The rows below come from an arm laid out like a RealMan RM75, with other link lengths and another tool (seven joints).
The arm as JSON. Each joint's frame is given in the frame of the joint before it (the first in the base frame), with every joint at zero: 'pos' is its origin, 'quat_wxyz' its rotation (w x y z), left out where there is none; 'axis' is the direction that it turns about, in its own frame. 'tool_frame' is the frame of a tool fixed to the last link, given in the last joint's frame.
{
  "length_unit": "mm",
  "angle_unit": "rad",
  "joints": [
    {
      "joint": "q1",
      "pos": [
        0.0,
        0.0,
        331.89
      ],
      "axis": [
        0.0,
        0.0,
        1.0
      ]
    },
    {
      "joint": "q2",
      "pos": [
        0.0,
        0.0,
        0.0
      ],
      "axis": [
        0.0,
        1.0,
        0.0
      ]
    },
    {
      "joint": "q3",
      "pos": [
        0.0,
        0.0,
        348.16
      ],
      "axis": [
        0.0,
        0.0,
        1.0
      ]
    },
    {
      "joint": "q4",
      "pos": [
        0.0,
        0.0,
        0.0
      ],
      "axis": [
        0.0,
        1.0,
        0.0
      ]
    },
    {
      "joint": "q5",
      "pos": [
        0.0,
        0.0,
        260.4
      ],
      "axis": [
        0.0,
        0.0,
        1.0
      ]
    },
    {
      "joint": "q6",
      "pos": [
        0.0,
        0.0,
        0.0
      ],
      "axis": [
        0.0,
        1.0,
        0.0
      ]
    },
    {
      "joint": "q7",
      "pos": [
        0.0,
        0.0,
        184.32
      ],
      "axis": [
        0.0,
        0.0,
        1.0
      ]
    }
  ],
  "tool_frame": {
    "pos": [
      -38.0,
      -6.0,
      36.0
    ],
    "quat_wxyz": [
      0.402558,
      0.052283,
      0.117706,
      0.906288
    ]
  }
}
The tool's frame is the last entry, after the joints.
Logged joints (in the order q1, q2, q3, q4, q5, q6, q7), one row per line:
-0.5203 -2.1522 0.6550 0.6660 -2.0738 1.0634 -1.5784
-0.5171 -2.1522 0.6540 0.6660 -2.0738 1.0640 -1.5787
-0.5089 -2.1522 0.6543 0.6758 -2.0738 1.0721 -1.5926
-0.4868 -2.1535 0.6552 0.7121 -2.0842 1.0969 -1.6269
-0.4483 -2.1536 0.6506 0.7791 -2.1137 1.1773 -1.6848
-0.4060 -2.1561 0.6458 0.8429 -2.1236 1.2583 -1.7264
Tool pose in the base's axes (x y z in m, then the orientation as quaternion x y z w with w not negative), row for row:
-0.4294 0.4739 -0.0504 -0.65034 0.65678 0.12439 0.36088
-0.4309 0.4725 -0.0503 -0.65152 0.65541 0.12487 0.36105
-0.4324 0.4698 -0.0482 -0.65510 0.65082 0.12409 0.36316
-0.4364 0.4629 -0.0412 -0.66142 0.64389 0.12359 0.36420
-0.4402 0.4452 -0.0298 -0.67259 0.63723 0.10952 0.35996
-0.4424 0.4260 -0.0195 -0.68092 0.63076 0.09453 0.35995
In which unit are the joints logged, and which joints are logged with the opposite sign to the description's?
The joints are logged in radians. Opposite sign: q5.
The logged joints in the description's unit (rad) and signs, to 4 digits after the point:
-0.5203 -2.1522 0.6550 0.6660 2.0738 1.0634 -1.5784
-0.5171 -2.1522 0.6540 0.6660 2.0738 1.0640 -1.5787
-0.5089 -2.1522 0.6543 0.6758 2.0738 1.0721 -1.5926
-0.4868 -2.1535 0.6552 0.7121 2.0842 1.0969 -1.6269
-0.4483 -2.1536 0.6506 0.7791 2.1137 1.1773 -1.6848
-0.4060 -2.1561 0.6458 0.8429 2.1236 1.2583 -1.7264

